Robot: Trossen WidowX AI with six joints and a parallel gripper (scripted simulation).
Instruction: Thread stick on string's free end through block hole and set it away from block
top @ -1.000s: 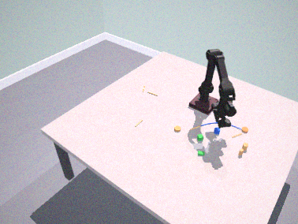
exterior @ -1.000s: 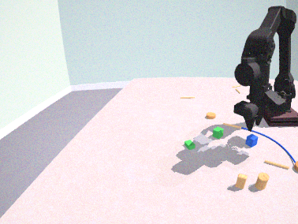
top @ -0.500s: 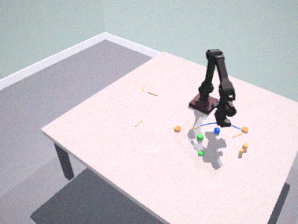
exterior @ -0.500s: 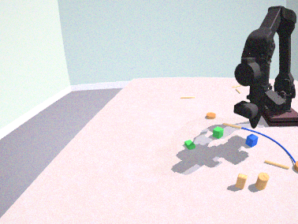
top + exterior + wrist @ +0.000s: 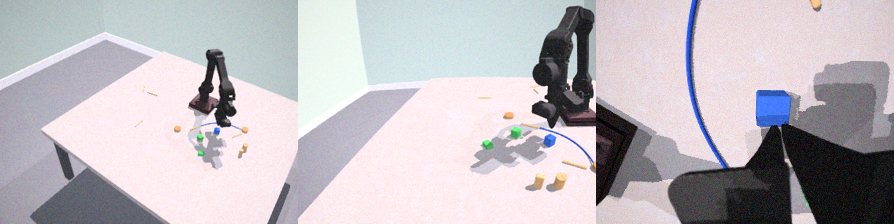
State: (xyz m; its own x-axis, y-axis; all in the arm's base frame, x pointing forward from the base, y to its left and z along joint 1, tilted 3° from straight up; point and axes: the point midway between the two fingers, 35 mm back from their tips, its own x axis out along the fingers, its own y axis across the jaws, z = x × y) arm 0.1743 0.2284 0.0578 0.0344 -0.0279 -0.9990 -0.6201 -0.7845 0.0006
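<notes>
Right now the blue block is 4 cm below my gripper tip. From my gripper tip the other things lie so: tan cylinder 1 cm behind, 19 cm to the left, 4 cm below; then tan block 5 cm ahead, 20 cm to the left, 4 cm below; then loose stick 8 cm behind, 11 cm to the left, 6 cm below.
</notes>
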